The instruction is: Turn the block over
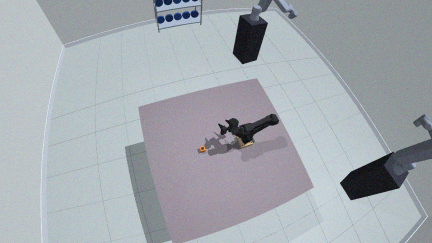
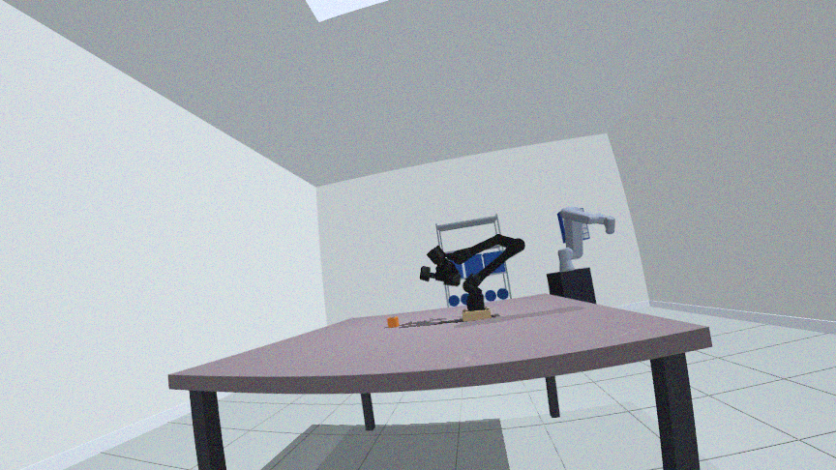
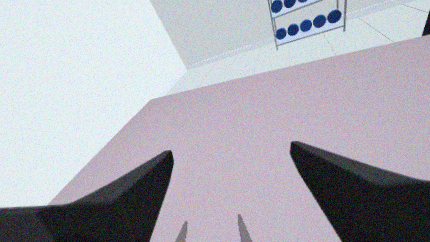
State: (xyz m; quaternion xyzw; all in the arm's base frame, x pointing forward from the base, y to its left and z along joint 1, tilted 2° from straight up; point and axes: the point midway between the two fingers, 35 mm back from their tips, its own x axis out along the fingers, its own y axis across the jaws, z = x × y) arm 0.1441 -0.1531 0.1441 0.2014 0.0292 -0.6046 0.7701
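The orange block is 22 cm ahead of my gripper tip, 14 cm below it and 9 cm to the left of it.
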